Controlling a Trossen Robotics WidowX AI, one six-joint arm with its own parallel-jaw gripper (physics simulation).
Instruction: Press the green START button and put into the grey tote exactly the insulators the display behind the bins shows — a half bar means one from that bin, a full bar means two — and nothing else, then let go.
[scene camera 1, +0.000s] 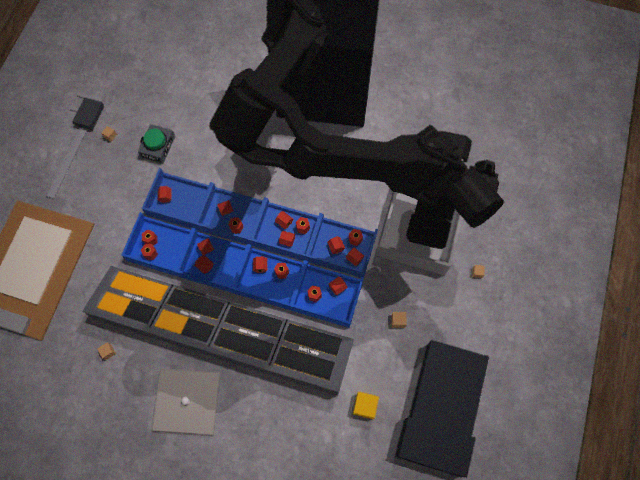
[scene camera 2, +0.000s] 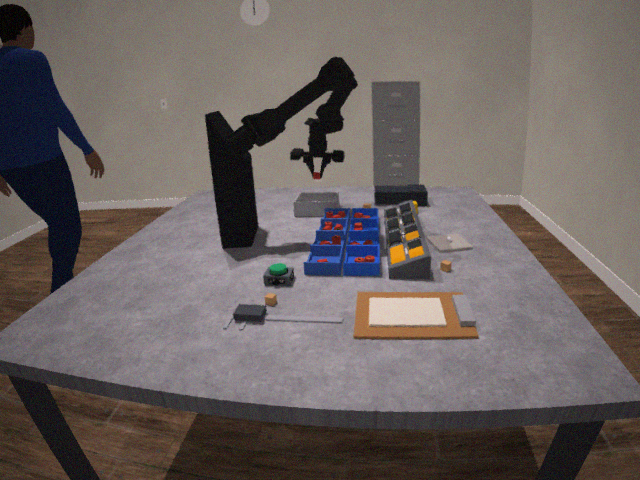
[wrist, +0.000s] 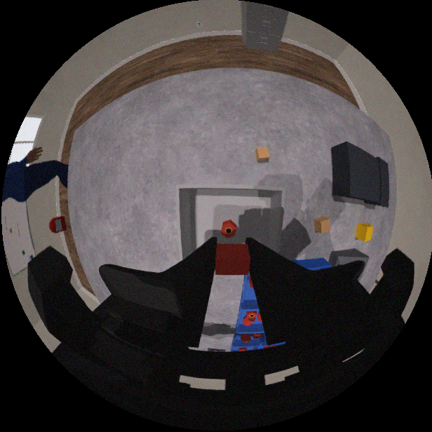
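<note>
My gripper is shut on a red insulator and holds it high above the grey tote; the arm hides the fingertips in scene camera 1. Another red insulator lies in the tote. The blue bins stand in two rows of four, with red insulators in every bin. The display shows one full and one half bar in its leftmost column, and a half bar in the lower field of the second column; its other fields are dark. The green START button stands left of the bins.
A dark block, a yellow cube and small wooden cubes lie around. A clipboard, a dark gadget and a beige plate lie on the table.
</note>
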